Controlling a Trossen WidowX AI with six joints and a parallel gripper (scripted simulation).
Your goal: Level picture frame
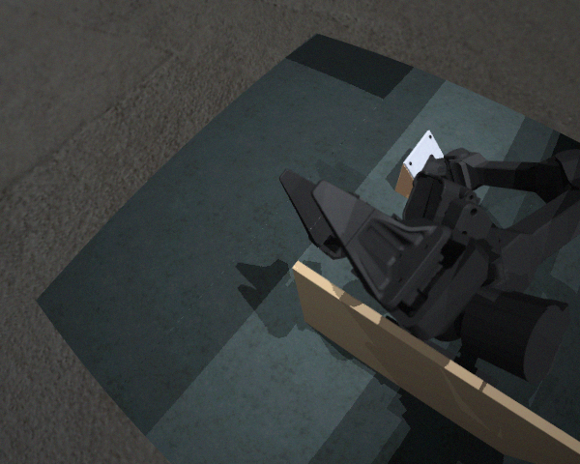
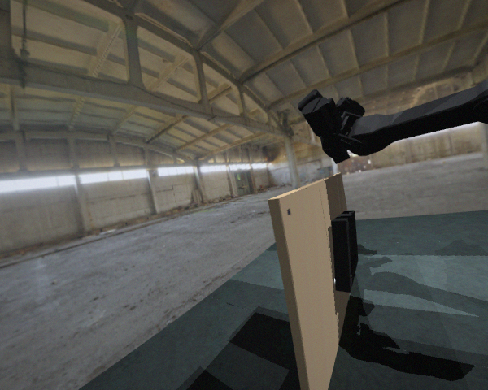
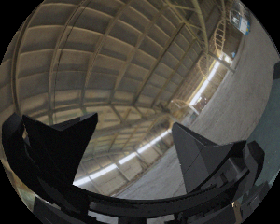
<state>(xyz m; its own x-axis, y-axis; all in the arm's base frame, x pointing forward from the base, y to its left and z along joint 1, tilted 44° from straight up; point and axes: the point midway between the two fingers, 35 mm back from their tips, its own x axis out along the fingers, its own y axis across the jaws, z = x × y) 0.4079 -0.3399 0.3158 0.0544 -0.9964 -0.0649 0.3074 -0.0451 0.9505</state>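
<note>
The picture frame lies 34 cm below my gripper tip, 20 cm to the left of it and 1 cm behind it. From my gripper tip the other things lie so: tan wall board 35 cm below, 22 cm to the left.
</note>
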